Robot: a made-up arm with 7 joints. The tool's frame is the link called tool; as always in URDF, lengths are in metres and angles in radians. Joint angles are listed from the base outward. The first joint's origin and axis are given. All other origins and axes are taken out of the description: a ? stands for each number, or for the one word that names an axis. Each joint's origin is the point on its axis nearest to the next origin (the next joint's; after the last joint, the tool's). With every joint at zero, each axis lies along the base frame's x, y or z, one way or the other. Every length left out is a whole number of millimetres.
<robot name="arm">
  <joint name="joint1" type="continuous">
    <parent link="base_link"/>
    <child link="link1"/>
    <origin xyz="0 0.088 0"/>
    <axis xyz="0 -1 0"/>
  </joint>
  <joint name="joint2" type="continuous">
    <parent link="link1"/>
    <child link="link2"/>
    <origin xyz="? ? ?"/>
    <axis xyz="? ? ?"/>
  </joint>
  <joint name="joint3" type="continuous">
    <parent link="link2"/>
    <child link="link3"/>
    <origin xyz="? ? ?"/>
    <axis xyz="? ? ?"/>
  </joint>
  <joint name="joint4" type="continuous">
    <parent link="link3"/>
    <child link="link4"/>
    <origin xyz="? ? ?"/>
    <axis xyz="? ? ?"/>
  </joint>
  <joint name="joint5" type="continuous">
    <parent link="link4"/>
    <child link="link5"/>
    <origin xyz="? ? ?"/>
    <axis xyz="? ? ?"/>
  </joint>
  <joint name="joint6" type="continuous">
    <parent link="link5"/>
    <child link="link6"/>
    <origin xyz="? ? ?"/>
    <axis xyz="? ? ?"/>
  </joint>
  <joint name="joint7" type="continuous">
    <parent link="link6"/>
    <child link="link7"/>
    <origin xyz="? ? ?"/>
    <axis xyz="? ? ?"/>
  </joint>
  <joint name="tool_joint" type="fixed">
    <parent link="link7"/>
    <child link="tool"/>
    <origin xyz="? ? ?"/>
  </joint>
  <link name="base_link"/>
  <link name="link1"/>
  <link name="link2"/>
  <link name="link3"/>
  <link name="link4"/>
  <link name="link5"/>
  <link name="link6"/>
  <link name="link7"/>
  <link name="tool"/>
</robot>
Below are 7 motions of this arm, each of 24 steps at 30 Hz.
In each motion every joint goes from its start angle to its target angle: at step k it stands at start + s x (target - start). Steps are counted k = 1, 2, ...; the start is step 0. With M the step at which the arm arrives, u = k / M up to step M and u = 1 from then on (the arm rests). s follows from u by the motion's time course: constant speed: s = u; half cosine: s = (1 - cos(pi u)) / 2; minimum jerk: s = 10 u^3 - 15 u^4 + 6 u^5.
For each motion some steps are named. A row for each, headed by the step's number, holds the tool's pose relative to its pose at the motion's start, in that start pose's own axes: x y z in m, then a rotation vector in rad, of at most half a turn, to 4 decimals.
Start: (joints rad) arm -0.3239 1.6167 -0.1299 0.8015 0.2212 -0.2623 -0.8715
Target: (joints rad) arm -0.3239 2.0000 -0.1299 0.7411 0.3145 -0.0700 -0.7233
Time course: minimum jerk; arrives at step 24
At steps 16, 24:
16: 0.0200 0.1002 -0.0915 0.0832 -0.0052 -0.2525
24: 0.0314 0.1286 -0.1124 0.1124 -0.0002 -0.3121

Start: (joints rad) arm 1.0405 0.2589 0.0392 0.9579 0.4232 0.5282 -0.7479
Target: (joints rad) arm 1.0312 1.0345 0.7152 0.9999 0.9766 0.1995 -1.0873
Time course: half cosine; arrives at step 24
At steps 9, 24:
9: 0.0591 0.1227 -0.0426 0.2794 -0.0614 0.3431
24: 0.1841 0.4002 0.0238 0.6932 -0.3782 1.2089

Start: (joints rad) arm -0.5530 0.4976 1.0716 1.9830 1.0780 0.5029 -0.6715
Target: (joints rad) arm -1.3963 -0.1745 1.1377 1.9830 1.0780 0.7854 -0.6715
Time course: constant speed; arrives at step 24
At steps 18, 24:
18: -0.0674 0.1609 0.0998 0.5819 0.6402 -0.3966
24: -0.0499 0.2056 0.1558 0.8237 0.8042 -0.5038

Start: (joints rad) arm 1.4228 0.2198 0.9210 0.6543 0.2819 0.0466 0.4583
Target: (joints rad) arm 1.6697 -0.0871 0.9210 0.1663 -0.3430 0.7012 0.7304
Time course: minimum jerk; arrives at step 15
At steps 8, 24:
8: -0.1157 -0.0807 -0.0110 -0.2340 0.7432 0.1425
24: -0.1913 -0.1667 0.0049 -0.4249 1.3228 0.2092

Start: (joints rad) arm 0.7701 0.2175 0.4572 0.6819 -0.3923 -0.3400 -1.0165
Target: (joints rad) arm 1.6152 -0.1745 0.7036 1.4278 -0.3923 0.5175 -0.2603
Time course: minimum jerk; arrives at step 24
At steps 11, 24:
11: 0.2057 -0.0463 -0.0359 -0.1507 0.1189 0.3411
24: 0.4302 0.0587 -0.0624 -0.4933 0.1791 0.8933

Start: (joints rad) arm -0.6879 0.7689 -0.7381 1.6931 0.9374 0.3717 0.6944
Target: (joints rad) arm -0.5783 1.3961 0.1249 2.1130 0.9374 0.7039 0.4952
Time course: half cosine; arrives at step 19
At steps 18, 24:
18: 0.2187 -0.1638 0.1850 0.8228 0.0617 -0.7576
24: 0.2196 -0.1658 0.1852 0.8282 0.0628 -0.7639

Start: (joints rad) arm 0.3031 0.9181 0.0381 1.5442 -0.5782 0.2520 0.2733
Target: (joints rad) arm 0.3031 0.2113 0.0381 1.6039 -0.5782 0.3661 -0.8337
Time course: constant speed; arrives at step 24
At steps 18, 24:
18: 0.1005 -0.0912 0.0077 0.6683 0.1366 0.5053
24: 0.1406 -0.1082 0.0160 0.8654 0.2781 0.6486

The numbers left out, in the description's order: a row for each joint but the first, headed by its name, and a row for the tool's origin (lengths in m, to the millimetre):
joint2: xyz 0 0 0, axis 1 0 0
joint3: xyz 0 0 -0.258, axis 0 0 1
joint4: xyz 0 0 0, axis 0 -1 0
joint5: xyz 0 0 -0.265, axis 0 0 1
joint6: xyz 0 0 0, axis 0 1 0
joint7: xyz 0 0 0, axis -1 0 0
tool: xyz 0 0 0

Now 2 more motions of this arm.
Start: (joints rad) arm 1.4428 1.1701 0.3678 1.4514 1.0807 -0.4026 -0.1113
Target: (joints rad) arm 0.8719 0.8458 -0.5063 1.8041 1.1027 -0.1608 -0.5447
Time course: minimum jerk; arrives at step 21
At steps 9, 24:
9: -0.0893 -0.0612 0.1209 -0.0511 0.5577 0.0557
24: -0.0666 -0.1501 0.3775 -0.1154 1.5093 0.1311

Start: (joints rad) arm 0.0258 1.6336 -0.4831 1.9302 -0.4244 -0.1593 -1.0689
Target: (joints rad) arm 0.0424 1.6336 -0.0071 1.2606 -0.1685 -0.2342 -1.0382
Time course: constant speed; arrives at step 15
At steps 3, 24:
3: -0.0412 0.0132 -0.0027 0.0321 0.0848 -0.1190
24: -0.1735 0.1222 0.0156 0.2969 0.4925 -0.5274

